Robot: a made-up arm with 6 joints.
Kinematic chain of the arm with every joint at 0, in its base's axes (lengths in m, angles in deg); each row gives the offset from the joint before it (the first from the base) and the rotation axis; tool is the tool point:
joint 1: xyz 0 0 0.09 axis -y
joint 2: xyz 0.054 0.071 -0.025 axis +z
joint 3: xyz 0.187 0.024 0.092 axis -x
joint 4: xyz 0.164 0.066 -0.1 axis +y
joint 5: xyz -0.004 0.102 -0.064 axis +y
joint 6: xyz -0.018 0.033 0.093 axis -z
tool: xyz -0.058 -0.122 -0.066
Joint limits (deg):
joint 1: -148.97..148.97
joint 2: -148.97..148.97
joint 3: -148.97..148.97
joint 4: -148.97..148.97
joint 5: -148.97..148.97
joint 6: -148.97..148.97
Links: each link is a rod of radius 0.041 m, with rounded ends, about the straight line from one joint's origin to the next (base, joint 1, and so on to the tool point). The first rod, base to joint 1, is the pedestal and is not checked.
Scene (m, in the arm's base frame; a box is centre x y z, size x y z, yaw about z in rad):
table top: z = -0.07
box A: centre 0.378 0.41 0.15 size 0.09 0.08 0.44 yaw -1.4
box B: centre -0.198 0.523 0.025 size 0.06 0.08 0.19 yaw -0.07
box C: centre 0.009 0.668 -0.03 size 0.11 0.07 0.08 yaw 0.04
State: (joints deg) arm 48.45 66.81 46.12 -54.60 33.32 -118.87
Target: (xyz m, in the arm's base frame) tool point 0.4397 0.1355 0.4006
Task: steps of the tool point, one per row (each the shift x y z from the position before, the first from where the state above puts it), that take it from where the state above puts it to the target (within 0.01 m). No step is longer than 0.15 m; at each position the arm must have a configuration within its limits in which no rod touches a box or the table.
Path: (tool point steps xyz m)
1: 0.0002 -0.0205 0.0638
2: -0.0432 -0.0145 0.0668
3: -0.0820 -0.0091 0.0382
4: -0.0968 -0.0068 -0.0123
5: -0.0789 -0.0092 -0.0653
6: 0.0232 -0.0277 0.1268
7: 0.0730 -0.0491 0.1033
8: 0.1080 -0.0645 0.0624
9: 0.1231 -0.0745 0.0140
10: 0.1189 -0.0805 -0.0334
11: 0.0984 -0.0845 -0.0723

